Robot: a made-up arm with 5 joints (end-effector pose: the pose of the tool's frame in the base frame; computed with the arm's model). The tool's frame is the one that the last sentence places.
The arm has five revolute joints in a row. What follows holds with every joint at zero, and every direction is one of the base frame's. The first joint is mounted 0.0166 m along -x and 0.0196 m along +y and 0.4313 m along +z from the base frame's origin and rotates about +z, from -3.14 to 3.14 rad. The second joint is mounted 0.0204 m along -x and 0.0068 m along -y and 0.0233 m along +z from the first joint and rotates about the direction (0, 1, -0.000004), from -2.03 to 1.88 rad. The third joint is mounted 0.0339 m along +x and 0.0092 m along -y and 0.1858 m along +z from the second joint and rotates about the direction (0, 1, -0.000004), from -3.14 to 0.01 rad. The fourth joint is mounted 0.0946 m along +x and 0.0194 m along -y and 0.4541 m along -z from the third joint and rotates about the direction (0, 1, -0.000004), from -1.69 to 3.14 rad. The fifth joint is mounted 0.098 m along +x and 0.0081 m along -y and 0.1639 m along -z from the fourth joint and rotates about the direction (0, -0.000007, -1), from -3.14 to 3.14 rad. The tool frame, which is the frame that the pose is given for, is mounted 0.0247 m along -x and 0.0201 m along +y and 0.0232 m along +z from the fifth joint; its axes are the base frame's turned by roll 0.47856, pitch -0.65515 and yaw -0.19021 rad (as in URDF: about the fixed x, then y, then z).
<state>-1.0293 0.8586 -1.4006 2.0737 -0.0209</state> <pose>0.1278 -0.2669 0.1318 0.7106 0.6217 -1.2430</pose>
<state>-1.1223 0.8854 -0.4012 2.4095 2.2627</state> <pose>-0.1120 0.1319 0.2047 -1.4076 1.9175 -0.2488</pose>
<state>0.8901 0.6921 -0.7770 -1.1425 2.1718</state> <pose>0.2826 0.3342 0.2052 1.2095 -0.7981 -1.5747</pose>
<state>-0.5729 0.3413 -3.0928 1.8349 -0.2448</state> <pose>0.2299 -0.1751 1.0436 -0.0775 -1.5491 -0.0181</pose>
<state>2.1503 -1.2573 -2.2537 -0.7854 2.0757</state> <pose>0.3489 -0.4811 0.8736 -1.3187 -1.4146 0.8103</pose>
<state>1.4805 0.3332 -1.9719 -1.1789 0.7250</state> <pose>0.0383 0.4924 0.9072 -2.4499 1.2413 0.4336</pose>
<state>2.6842 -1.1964 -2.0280 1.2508 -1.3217</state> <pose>0.2009 -0.0178 1.1206 -1.4693 1.0010 -0.9944</pose>
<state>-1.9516 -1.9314 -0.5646 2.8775 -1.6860</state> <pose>-0.0872 0.0326 0.6797 0.6655 -0.8219 -0.3865</pose>
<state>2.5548 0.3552 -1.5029 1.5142 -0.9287</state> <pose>-0.4388 0.3619 0.3614 -0.4981 -1.0714 -2.7460</pose>
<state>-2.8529 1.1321 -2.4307 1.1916 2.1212</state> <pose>-0.7616 -0.1673 0.3456 0.8141 -0.2170 1.1709</pose>
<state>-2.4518 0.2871 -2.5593 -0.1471 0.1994</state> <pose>-0.3258 -0.2110 1.1455 -2.5707 -1.4027 0.1220</pose>
